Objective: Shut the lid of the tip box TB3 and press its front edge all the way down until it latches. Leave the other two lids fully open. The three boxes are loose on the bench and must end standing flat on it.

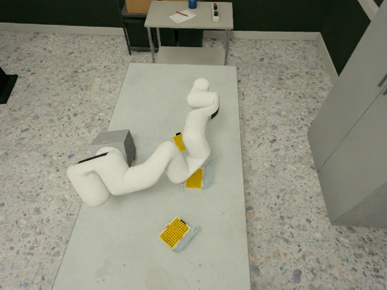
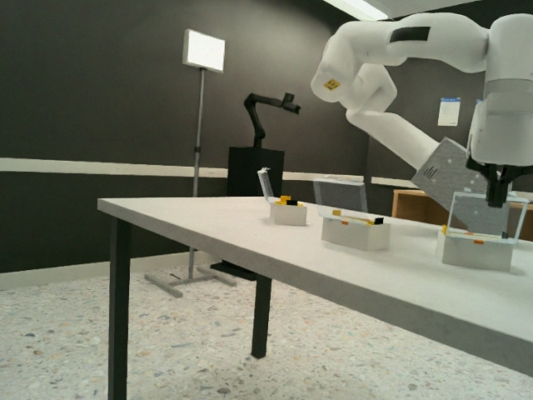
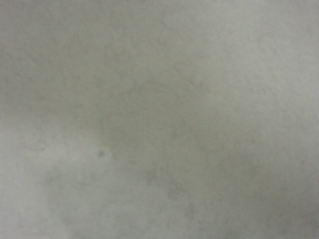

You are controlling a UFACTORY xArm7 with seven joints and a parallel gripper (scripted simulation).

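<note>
My hand is 40 mm past the clear lid, 40 mm above it and 20 mm to the left of it. From my hand the other things lie so: small label (260 mm to the right, 140 mm below, 120 mm behind).
</note>
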